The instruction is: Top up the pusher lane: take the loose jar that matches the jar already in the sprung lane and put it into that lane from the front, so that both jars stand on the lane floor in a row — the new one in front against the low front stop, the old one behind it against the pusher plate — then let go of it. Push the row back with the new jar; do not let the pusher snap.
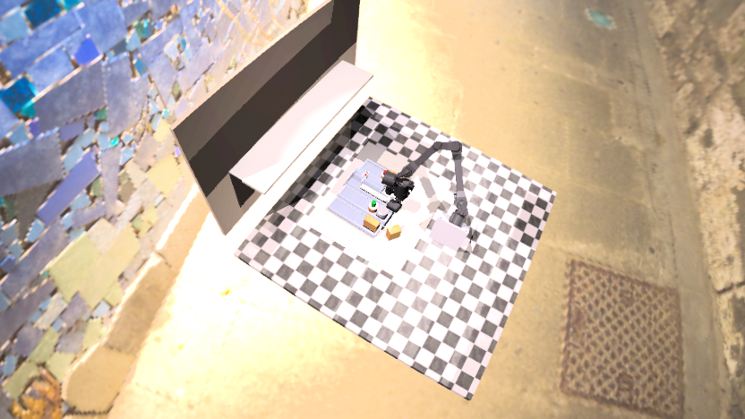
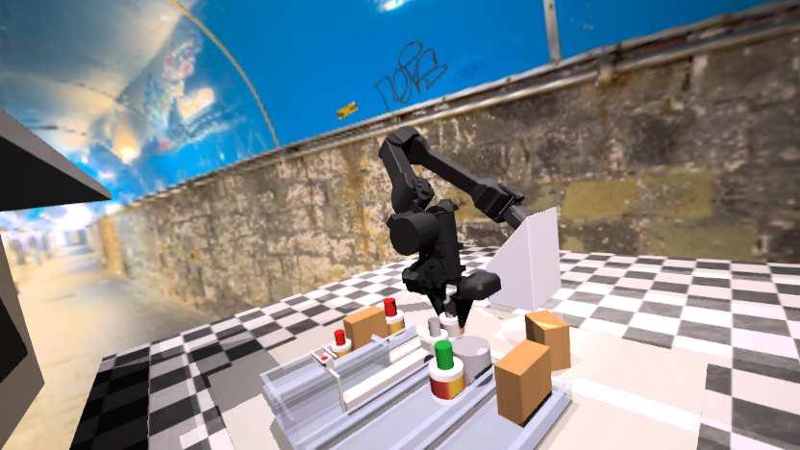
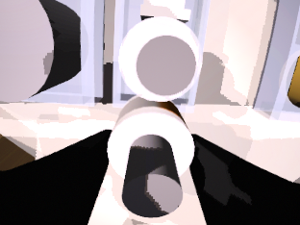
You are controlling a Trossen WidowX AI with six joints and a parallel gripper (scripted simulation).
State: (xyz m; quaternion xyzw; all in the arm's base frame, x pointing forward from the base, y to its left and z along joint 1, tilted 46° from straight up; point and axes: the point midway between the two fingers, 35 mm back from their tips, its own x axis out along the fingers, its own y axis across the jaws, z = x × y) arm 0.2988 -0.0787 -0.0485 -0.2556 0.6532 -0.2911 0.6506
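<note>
Right now the grey cylinder is 5 cm ahead of my gripper tip, 8 cm to the left of it and 2 cm below it. The rest, counted from my gripper tip: sprung lane (18 cm ahead, 4 cm to the right, 3 cm below).
</note>
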